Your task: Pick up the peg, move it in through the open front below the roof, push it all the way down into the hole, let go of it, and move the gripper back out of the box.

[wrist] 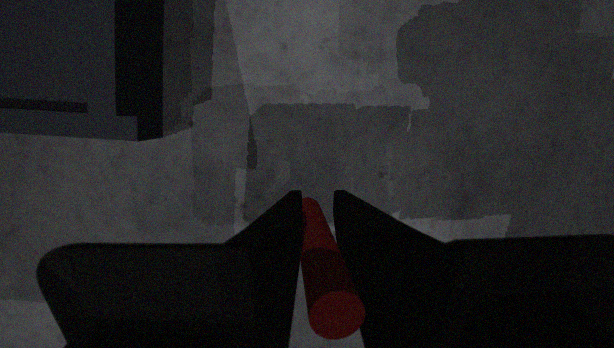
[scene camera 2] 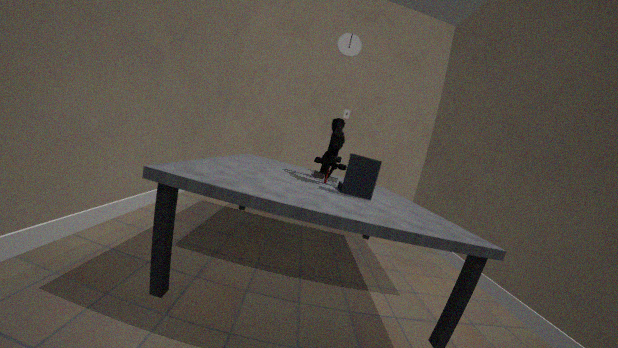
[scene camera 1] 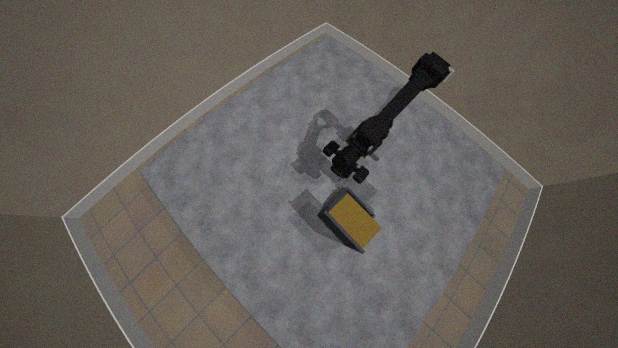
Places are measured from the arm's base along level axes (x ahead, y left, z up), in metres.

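Pixels of known places: gripper, between the fingertips: (wrist: 317,201) (scene camera 2: 326,177); arm's base, origin of its link: (scene camera 2: 323,173).
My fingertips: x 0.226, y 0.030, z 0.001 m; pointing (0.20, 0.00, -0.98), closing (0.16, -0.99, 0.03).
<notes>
For each thing: its middle in the pictures, then the offset to it from my fingertips. Level surfaces: height alone.
- red peg, middle of its body: (wrist: 316,244) (scene camera 2: 326,176) 0.015 m back, 0.002 m right, 0.006 m up
- dark grey box, middle of its body: (scene camera 1: 352,214) (scene camera 2: 358,175) 0.089 m ahead, 0.162 m left, 0.067 m up
- grey table, height of its surface: 0.034 m down
The red peg (scene camera 2: 327,176) (wrist: 334,314) stands close to upright, leaning a little in the wrist view, with its round top toward the camera. It is hidden under the arm in scene camera 1. My gripper (scene camera 1: 346,162) (scene camera 2: 328,168) (wrist: 317,201) is shut on the peg, with a black finger on each side. Whether the peg's lower end touches the table cannot be told. The dark grey box (scene camera 2: 362,177) (wrist: 55,55) stands close beside the gripper, its yellow roof (scene camera 1: 354,222) showing from above. The hole is hidden in these views.
The grey table (scene camera 1: 240,150) (scene camera 2: 280,192) carries the arm (scene camera 1: 400,102) (scene camera 2: 337,137) and the box. The box's side wall and low front edge stand at the upper left of the wrist view. Shadows of the arm and box lie on the table.
</notes>
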